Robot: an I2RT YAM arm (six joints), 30 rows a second.
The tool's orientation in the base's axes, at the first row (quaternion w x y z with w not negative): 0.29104, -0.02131, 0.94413, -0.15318
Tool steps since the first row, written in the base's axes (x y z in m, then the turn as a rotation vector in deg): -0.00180, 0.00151, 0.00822, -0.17, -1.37, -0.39; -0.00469, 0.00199, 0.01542, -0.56, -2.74, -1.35; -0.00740, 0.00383, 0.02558, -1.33, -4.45, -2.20; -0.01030, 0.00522, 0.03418, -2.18, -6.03, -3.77; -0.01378, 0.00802, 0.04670, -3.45, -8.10, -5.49; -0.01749, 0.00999, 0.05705, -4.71, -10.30, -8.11; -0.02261, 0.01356, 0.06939, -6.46, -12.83, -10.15; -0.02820, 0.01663, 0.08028, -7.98, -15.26, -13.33; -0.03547, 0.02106, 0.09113, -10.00, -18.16, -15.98; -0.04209, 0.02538, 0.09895, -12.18, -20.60, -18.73
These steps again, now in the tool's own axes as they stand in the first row. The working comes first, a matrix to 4 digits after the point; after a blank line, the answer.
The tool's axes in the first row as the columns of a matrix, in the base's axes (used below as rounded here):
-0.8297, 0.0489, 0.5561
-0.1294, 0.9522, -0.2768
-0.5430, -0.3016, -0.7837

-0.00317, -0.00113, -0.00786, 0.53, -1.20, 0.59; -0.00474, -0.00299, -0.01524, 1.55, -2.23, 1.51; -0.00825, -0.00443, -0.02522, 2.87, -3.64, 2.22; -0.01069, -0.00584, -0.03396, 4.64, -4.71, 3.41; -0.01496, -0.00712, -0.04648, 6.89, -6.23, 4.63; -0.01776, -0.00855, -0.05720, 9.64, -7.59, 6.59; -0.02067, -0.00912, -0.07071, 12.53, -9.47, 7.91; -0.02235, -0.00976, -0.08320, 15.83, -10.90, 10.23; -0.02278, -0.00917, -0.09697, 19.32, -12.96, 11.99; -0.02209, -0.00773, -0.10798, 22.94, -14.56, 13.61
